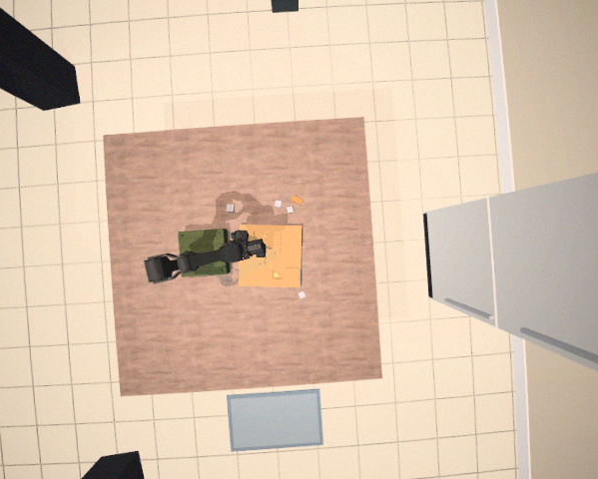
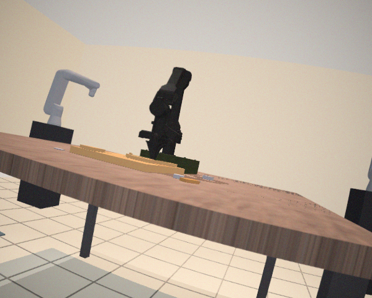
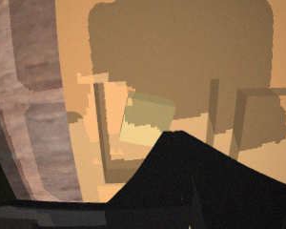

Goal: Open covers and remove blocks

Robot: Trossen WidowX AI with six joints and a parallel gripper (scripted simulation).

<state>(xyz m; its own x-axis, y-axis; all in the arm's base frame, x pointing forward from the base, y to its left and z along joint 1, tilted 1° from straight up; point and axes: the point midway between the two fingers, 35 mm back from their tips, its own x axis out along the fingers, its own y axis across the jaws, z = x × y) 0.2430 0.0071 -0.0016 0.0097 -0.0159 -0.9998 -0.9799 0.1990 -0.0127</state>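
My gripper tip is now 100 mm short of the puzzle board, 50 mm to the left of it and 10 mm above it.
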